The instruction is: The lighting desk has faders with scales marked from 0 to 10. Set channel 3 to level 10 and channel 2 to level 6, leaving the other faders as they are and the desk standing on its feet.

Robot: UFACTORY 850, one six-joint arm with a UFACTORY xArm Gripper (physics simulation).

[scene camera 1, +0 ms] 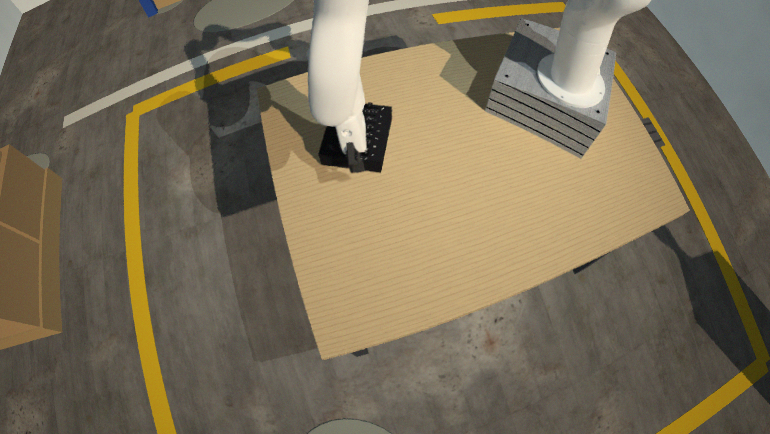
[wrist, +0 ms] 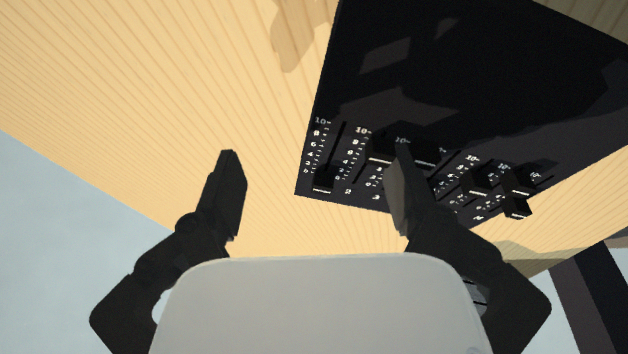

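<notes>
The black lighting desk (scene camera 1: 383, 126) (wrist: 475, 90) lies flat on the table. In the wrist view, the channel 1 fader (wrist: 324, 178) is at 0. The channel 2 fader (wrist: 381, 149) stands high, around 8. The channel 3 fader (wrist: 426, 152) stands near the top of its slot, close to 10; its exact level is not readable. Channel 4's knob is hidden behind the right finger. My gripper (scene camera 1: 354, 166) (wrist: 314, 163) is open and empty, low over the desk's near part. Its right fingertip shows beside the channel 2 and 3 knobs; contact cannot be told.
Other fader knobs (wrist: 477, 183) (wrist: 518, 183) (wrist: 517, 206) stand to the right of channel 3. The desk is near one end of the wooden table (scene camera 1: 458, 215) (wrist: 125, 100). The arm's grey base block (scene camera 1: 539, 121) stands at the table's far right. Brown boxes (scene camera 1: 21, 280) are on the floor at left.
</notes>
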